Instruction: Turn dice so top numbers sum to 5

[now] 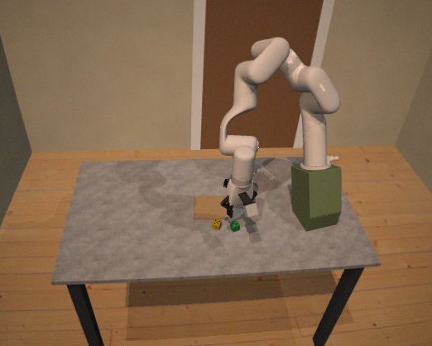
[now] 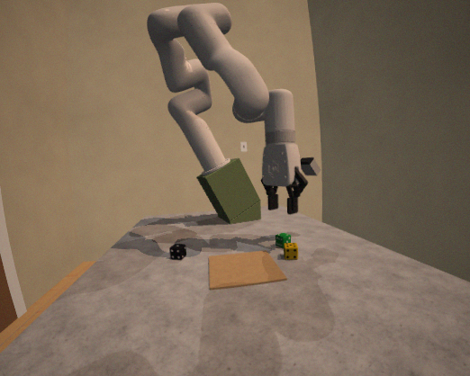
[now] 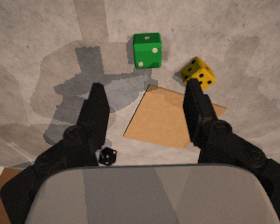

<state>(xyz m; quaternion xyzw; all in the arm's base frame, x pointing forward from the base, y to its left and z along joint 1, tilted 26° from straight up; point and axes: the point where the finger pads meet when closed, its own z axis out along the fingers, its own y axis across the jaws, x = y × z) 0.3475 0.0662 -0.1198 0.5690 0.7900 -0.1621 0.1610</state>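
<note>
The green die is 9 cm below my hand. The rest, counted from my hand: tan mat: 13 cm to the right, 11 cm below, 8 cm ahead; then yellow die: 9 cm below, 8 cm ahead, 2 cm to the right; then black die: 27 cm to the right, 9 cm below, 1 cm behind.
</note>
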